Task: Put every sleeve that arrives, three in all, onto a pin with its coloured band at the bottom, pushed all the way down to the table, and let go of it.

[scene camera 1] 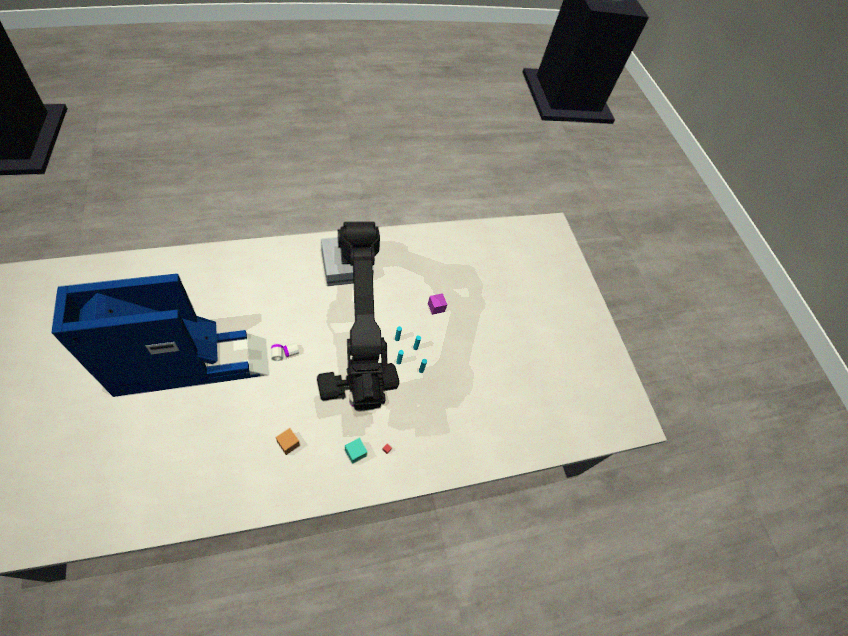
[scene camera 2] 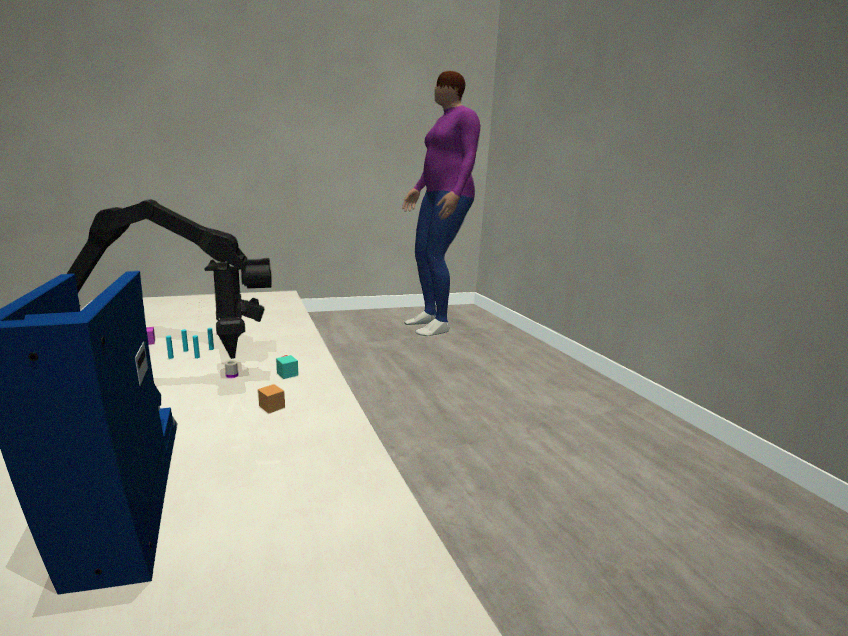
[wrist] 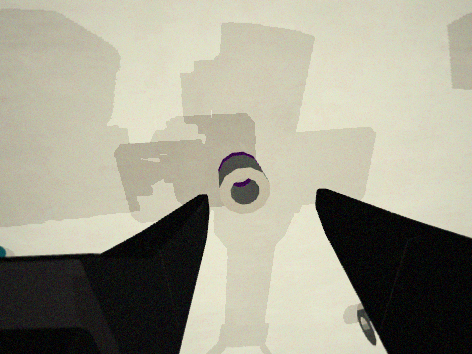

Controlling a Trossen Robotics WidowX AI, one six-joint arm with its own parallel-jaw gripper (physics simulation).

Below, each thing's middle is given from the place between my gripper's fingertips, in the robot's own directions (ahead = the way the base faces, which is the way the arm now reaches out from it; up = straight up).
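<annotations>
Position of the blue dispenser (scene camera 2: 92, 449) relative to my hand: 10 cm above, 41 cm to the right, 13 cm behind.
</annotations>
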